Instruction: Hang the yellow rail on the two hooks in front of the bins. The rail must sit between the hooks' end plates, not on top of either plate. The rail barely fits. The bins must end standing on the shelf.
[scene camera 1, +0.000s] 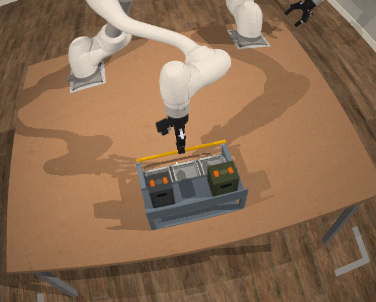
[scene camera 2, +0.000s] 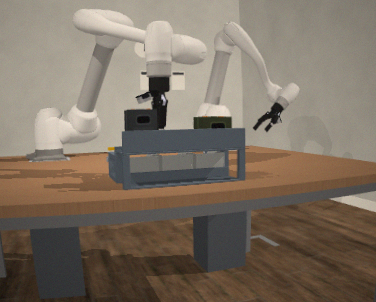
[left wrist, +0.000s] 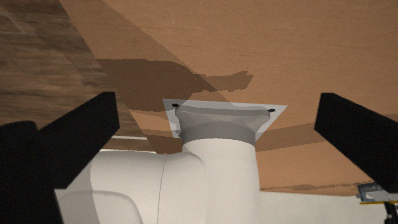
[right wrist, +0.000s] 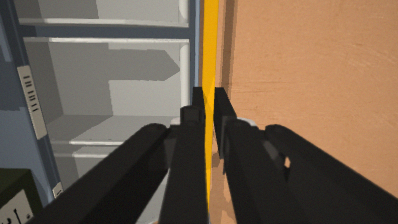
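The left gripper (left wrist: 216, 110) is in view, and so is the right gripper (right wrist: 207, 102). There is also a blue-grey shelf (scene camera 2: 219, 139), and the same blue-grey shelf (scene camera 1: 196, 189) can be seen there as well.
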